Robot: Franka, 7 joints.
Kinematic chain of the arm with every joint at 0, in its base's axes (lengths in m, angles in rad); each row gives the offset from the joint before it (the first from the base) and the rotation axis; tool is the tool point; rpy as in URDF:
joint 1: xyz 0 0 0.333 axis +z
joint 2: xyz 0 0 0 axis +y
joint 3: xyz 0 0 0.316 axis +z
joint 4: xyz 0.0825 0 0 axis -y
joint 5: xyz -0.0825 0 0.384 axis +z
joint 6: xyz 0 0 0 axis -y
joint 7: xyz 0.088 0 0 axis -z
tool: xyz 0 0 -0.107 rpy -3.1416 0 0
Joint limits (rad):
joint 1: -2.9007..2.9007
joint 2: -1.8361..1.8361
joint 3: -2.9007..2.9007
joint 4: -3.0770..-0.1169
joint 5: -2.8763..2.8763
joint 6: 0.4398..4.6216
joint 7: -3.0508..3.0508
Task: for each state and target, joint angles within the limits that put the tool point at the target. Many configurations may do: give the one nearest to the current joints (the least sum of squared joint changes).
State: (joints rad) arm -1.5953 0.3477 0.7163 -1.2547 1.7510 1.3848 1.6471
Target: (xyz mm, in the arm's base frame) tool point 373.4 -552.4 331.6
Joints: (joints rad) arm -1.5844 0.7417 0.5391 -1.6563 1.6484 1.4119 1.6471
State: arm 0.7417 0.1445 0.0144 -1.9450 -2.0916 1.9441 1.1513
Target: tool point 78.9 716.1 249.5
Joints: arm 1.2413 0.7309 0.3385 -1.6118 -2.1625 2.0586 1.1513
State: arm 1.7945 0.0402 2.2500 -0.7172 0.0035 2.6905 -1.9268
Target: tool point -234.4 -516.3 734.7
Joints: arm 1.9299 0.1454 2.4189 -1.6426 0.0090 2.2969 -1.9268
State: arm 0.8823 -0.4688 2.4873 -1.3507 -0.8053 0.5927 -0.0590
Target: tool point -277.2 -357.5 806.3
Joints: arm 1.3706 -0.1506 2.8609 -0.9135 -0.8378 0.7055 -0.0590
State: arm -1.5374 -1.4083 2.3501 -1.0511 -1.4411 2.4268 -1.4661
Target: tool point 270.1 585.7 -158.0
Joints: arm -1.5256 -1.7054 2.5108 -1.0841 -1.4410 2.4702 -1.4661
